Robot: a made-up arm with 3 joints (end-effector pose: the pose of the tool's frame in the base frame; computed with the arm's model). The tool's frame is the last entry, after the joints.
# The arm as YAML. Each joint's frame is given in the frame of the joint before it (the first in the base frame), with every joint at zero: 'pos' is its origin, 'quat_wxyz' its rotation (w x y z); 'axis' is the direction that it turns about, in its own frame. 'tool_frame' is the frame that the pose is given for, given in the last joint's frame.
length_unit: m
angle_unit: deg
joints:
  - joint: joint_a
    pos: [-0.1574, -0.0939, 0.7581]
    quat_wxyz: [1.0, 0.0, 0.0, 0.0]
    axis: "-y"
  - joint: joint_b
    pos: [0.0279, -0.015, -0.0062]
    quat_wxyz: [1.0, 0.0, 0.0, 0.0]
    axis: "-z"
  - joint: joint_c
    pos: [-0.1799, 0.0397, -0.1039]
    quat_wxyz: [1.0, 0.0, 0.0, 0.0]
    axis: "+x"
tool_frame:
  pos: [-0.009, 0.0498, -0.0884]
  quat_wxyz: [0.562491, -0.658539, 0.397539, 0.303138]
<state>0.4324 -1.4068 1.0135</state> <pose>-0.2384 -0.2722 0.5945 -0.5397 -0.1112 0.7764 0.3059</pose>
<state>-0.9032 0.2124 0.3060</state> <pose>-0.3805 0.0422 0.7513 -0.3466 0.6655 0.4889 0.4449</pose>
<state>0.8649 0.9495 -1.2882</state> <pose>-0.0882 0.0265 0.5578 -0.4815 0.7415 -0.2460 0.3974</pose>
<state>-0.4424 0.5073 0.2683</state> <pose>-0.3106 0.0800 0.6291 -0.4192 0.6317 0.2791 0.5894</pose>
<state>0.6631 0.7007 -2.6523</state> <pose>-0.2383 -0.0221 0.6245 0.4603 -0.7642 0.2862 0.3496</pose>
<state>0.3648 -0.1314 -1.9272</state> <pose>-0.2540 -0.1936 0.5864 0.8223 -0.4508 0.3221 0.1297</pose>
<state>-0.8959 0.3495 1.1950</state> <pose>-0.2960 0.0875 0.7773 -0.0382 0.5682 0.3754 0.7313</pose>
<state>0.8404 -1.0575 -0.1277</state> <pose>-0.0939 -0.2352 0.5231 -0.9425 -0.1171 0.1279 0.2857</pose>
